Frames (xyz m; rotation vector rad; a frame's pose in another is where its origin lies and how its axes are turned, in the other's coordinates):
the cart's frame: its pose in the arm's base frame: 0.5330 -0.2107 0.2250 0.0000 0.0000 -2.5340
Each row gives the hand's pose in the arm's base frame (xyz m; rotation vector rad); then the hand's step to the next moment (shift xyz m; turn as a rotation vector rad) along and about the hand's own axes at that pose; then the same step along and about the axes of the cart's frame.
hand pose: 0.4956 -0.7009 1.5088 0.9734 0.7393 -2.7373
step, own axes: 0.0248 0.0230 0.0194 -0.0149 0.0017 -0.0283
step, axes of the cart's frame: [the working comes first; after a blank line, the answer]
step, axes of the arm's base frame: -0.0234 -0.0289 -0.0118 0.0278 0.0121 -0.0103

0.0357 0.0103 -0.0118 -0.0297 0.0059 -0.0103
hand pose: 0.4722 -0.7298 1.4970 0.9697 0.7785 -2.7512
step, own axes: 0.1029 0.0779 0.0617 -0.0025 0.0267 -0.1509
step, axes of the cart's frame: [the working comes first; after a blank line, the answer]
step, axes of the arm's base frame: -0.0935 -0.0928 -0.0558 0.0926 0.0535 -0.1098

0.1297 0.0228 -0.0558 -0.1065 0.0090 -0.1098
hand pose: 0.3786 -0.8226 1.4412 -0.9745 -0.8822 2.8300
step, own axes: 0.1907 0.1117 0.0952 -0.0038 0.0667 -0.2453
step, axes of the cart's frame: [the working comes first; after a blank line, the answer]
step, axes of the arm's base frame: -0.1904 -0.1047 -0.1035 0.1540 0.0674 -0.1908

0.2161 -0.0228 -0.1035 -0.1649 0.0326 -0.1908
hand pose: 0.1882 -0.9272 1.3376 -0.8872 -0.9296 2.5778
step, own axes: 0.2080 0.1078 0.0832 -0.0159 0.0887 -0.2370
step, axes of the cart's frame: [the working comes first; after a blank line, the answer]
step, axes of the arm's base frame: -0.2180 -0.0340 -0.1145 0.1574 0.0414 -0.1944

0.1984 -0.0966 -0.1145 -0.1529 0.0559 -0.1944
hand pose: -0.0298 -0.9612 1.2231 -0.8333 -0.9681 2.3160
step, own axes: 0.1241 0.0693 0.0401 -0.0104 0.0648 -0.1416
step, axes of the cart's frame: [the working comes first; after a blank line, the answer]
step, axes of the arm's base frame: -0.1276 0.0171 -0.0723 0.0923 0.0168 -0.1247

0.0951 -0.0869 -0.0723 -0.0854 0.0389 -0.1247
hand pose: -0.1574 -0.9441 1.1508 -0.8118 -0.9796 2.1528
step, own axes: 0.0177 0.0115 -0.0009 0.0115 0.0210 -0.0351
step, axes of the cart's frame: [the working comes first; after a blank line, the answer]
step, axes of the arm's base frame: -0.0134 0.0075 -0.0145 0.0129 0.0120 -0.0387

0.0068 -0.0138 -0.0145 -0.0174 -0.0025 -0.0387
